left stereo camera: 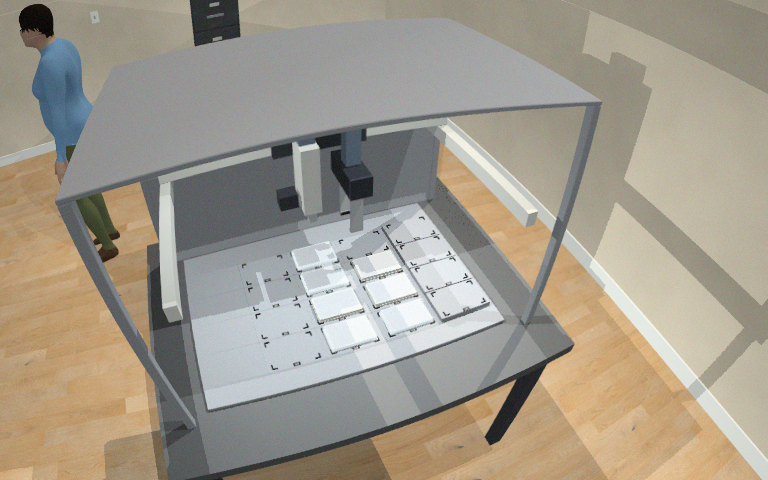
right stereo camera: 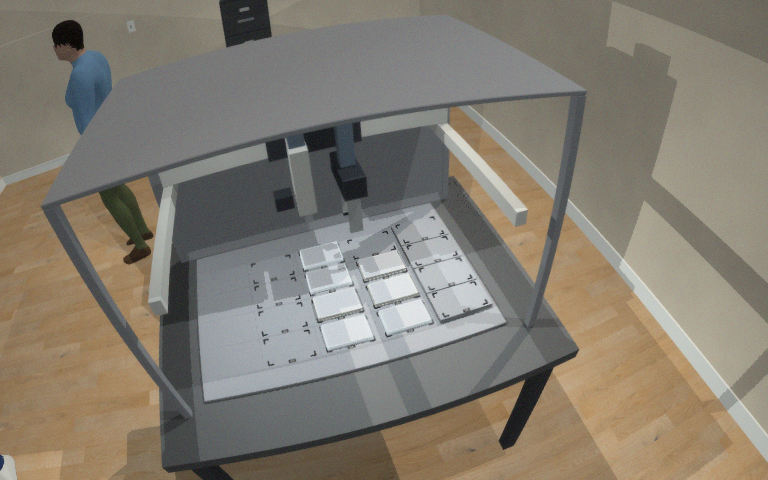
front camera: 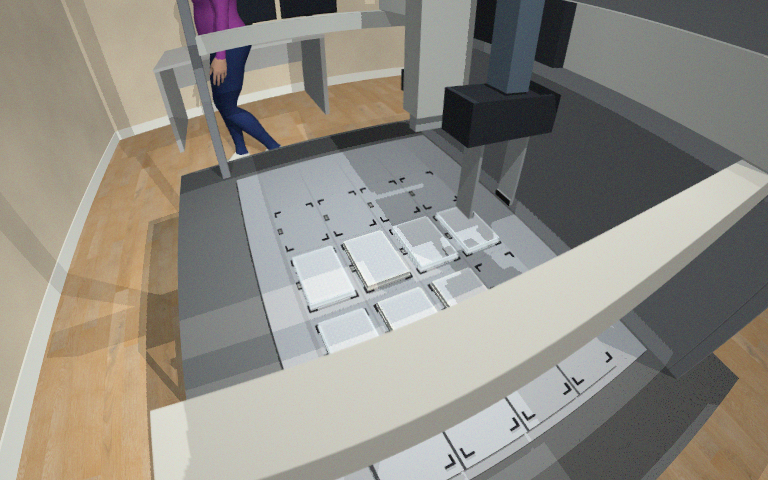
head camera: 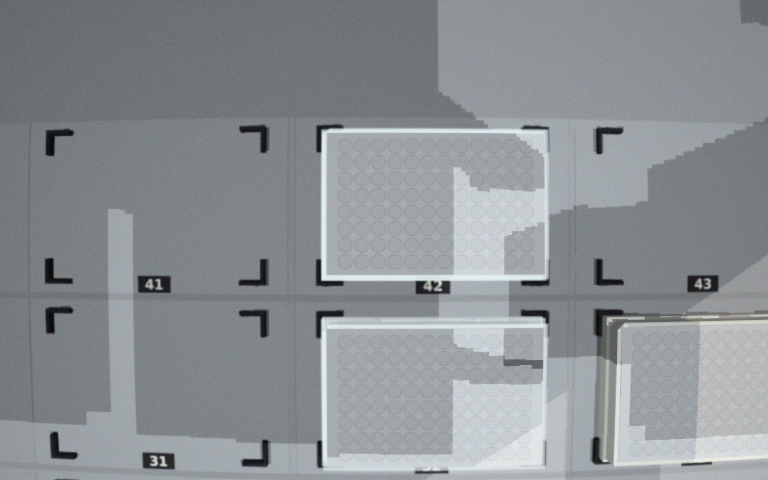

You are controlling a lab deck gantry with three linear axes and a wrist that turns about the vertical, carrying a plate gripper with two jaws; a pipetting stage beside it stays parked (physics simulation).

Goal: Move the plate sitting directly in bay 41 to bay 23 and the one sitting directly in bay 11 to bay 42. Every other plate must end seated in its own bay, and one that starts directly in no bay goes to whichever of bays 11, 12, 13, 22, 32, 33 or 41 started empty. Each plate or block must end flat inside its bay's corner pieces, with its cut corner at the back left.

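Where they show: gripper, between the fingertips: (left stereo camera: pixel 351 221) (right stereo camera: pixel 352 222) (front camera: pixel 484 205); robot's base, origin of its link: (left stereo camera: pixel 273 368) (right stereo camera: pixel 269 364) (front camera: pixel 275 214).
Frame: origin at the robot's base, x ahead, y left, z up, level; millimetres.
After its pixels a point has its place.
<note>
My gripper (front camera: pixel 484 206) {x 330, y 300, z 160 mm} (left stereo camera: pixel 350 220) {x 330, y 300, z 160 mm} (right stereo camera: pixel 350 221) {x 330, y 300, z 160 mm} is open and empty, raised over the back of the deck near bays 42 and 43. A pale plate (front camera: pixel 467 229) {x 240, y 355, z 14 mm} (head camera: pixel 396 209) {x 206, y 361, z 14 mm} (left stereo camera: pixel 314 256) {x 227, y 353, z 15 mm} (right stereo camera: pixel 321 256) {x 228, y 351, z 14 mm} lies flat in bay 42, its cut corner unclear. Another pale plate (front camera: pixel 424 243) {x 239, y 251, z 14 mm} (head camera: pixel 396 396) {x 207, y 259, z 14 mm} (left stereo camera: pixel 324 279) {x 226, y 249, z 15 mm} lies in bay 32. Cream-edged plates lie in bay 33 (head camera: pixel 668 390) {x 361, y 259, z 14 mm} (left stereo camera: pixel 376 264) {x 391, y 254, z 14 mm}, bay 22 (front camera: pixel 376 260) {x 241, y 147, z 15 mm} (left stereo camera: pixel 336 304) {x 227, y 146, z 14 mm} and bay 23 (front camera: pixel 406 307) {x 361, y 148, z 14 mm} (left stereo camera: pixel 390 289) {x 389, y 146, z 14 mm}. Pale plates lie in bay 12 (front camera: pixel 325 277) {x 241, y 46, z 14 mm} (left stereo camera: pixel 350 332) {x 229, y 40, z 14 mm} and bay 13 (front camera: pixel 348 329) {x 361, y 44, z 15 mm} (left stereo camera: pixel 406 316) {x 390, y 37, z 14 mm}. Bays 41, 31 and 43 hold no plate.
The pipetting stage (left stereo camera: pixel 307 178) (right stereo camera: pixel 300 178) stands left of the gripper in both stereo views. Raised bays (left stereo camera: pixel 447 274) {x 571, y 138, z 14 mm} (right stereo camera: pixel 449 274) {x 565, y 142, z 15 mm} without plates run along the right side. The leftmost bay column holds no plate. A beam (front camera: pixel 396 362) {x 617, y -8, z 400 mm} crosses the front view and hides part of the deck.
</note>
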